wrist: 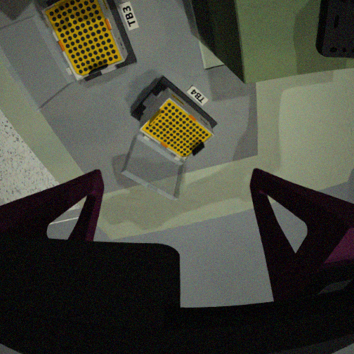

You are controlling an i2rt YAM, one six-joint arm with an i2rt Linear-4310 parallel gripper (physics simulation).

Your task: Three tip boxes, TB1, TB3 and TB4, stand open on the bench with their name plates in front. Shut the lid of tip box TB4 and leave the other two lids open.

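Tip box TB4 stands open near the middle of the wrist view, its yellow tip rack showing. Its clear lid is swung open on the side nearer the gripper, away from its name plate. Tip box TB3 stands open at the upper left, with its clear lid swung out to the left and its name plate on the right. TB1 does not show in this view. My gripper is open and empty, its fingertips wide apart, one on each side of TB4's lid in the view.
A large green block-like object stands at the upper right, beyond TB4's name plate. A black object shows at the right top corner. A speckled pale surface shows at the left, past the edge of the bench.
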